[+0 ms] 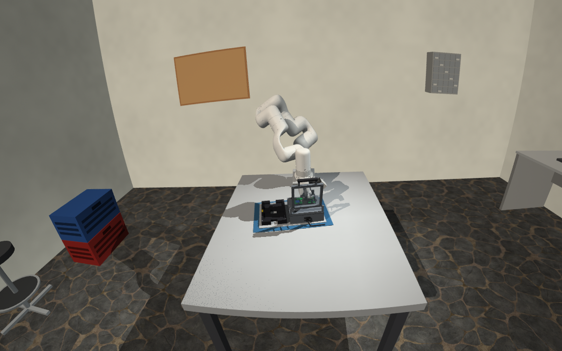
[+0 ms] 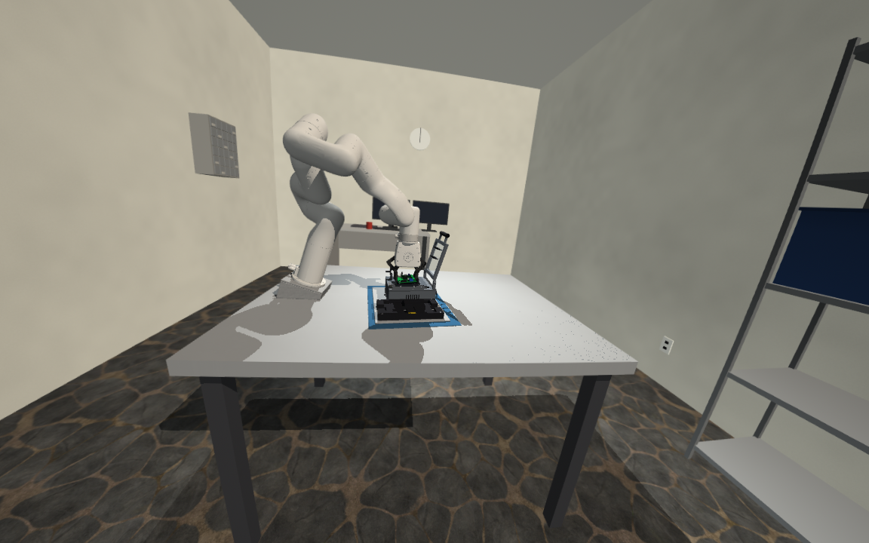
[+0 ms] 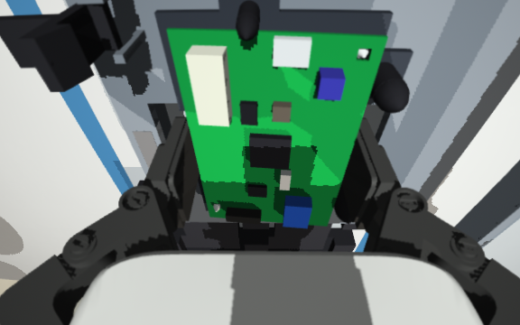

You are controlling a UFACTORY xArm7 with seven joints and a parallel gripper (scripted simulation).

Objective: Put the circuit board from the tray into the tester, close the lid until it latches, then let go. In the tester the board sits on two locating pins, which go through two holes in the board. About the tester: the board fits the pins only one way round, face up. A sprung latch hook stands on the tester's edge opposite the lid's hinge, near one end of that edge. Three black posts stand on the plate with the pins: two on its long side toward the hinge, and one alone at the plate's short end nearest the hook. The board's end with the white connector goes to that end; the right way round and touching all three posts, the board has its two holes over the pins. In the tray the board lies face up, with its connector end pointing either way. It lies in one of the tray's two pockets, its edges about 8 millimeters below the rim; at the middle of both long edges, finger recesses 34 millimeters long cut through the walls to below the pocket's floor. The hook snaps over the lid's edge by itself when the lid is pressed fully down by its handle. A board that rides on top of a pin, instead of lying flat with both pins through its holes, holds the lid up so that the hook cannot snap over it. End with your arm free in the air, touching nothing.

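Now: the green circuit board right at my hand. The rest, counted from my hand: lid: 120 mm ahead, 100 mm above, 20 mm to the left; then tester plate: 10 mm to the left, 10 mm below; then black latch hook: 70 mm behind, 40 mm to the left, 10 mm above.
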